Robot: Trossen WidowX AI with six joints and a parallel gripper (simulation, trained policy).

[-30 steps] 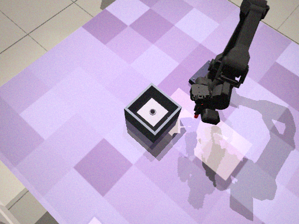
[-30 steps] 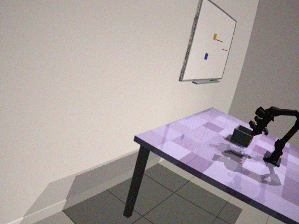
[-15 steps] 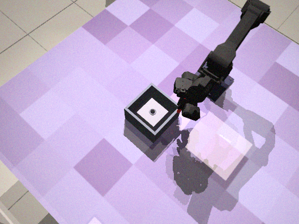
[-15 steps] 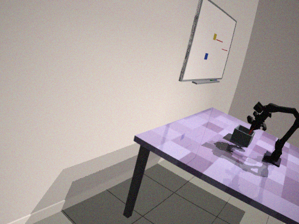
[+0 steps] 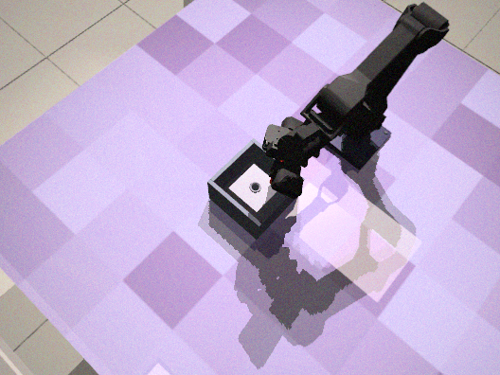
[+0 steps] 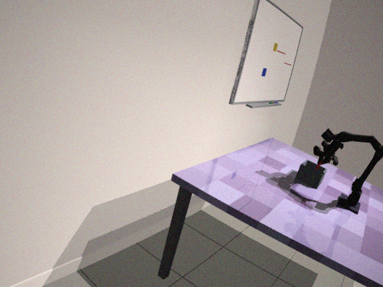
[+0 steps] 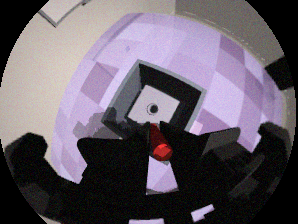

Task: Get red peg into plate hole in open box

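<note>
My gripper tip is 9 cm above the plate, 2 cm to the left of it and 2 cm short of it. The rest, counted from my gripper tip: red peg 1 cm to the left, 1 cm behind, 1 cm above; then box 10 cm below, 2 cm to the right, 2 cm ahead.
</note>
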